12 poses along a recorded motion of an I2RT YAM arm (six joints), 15 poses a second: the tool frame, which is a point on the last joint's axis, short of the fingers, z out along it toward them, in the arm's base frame.
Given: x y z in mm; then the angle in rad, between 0 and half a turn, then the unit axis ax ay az.
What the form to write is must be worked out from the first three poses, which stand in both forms.
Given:
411, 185, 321, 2.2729, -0.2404, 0.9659, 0.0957
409, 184, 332, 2.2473, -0.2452, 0.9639, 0.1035
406, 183, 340, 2.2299, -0.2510, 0.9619, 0.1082
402, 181, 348, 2.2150, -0.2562, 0.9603, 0.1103
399, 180, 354, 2.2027, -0.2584, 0.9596, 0.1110
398, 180, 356, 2.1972, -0.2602, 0.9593, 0.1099
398, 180, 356, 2.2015, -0.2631, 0.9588, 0.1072
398, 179, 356, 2.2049, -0.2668, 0.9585, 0.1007
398, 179, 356, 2.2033, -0.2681, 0.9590, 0.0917
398, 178, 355, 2.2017, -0.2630, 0.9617, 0.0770
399, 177, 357, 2.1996, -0.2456, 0.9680, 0.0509
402, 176, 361, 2.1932, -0.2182, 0.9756, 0.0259
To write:
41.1, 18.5, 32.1, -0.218, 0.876, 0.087, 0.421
40.9, 18.4, 33.2, -0.221, 0.869, 0.093, 0.432
40.6, 18.3, 34.0, -0.225, 0.864, 0.097, 0.440
40.2, 18.1, 34.8, -0.229, 0.859, 0.099, 0.447
39.9, 18.0, 35.4, -0.230, 0.856, 0.099, 0.452
39.8, 18.0, 35.6, -0.232, 0.854, 0.098, 0.455
39.8, 18.0, 35.6, -0.235, 0.855, 0.096, 0.453
39.8, 17.9, 35.6, -0.238, 0.855, 0.090, 0.451
39.8, 17.9, 35.6, -0.239, 0.855, 0.082, 0.452
39.8, 17.8, 35.5, -0.234, 0.857, 0.069, 0.453
39.9, 17.7, 35.7, -0.219, 0.863, 0.045, 0.454
40.2, 17.6, 36.1, -0.194, 0.868, 0.023, 0.457

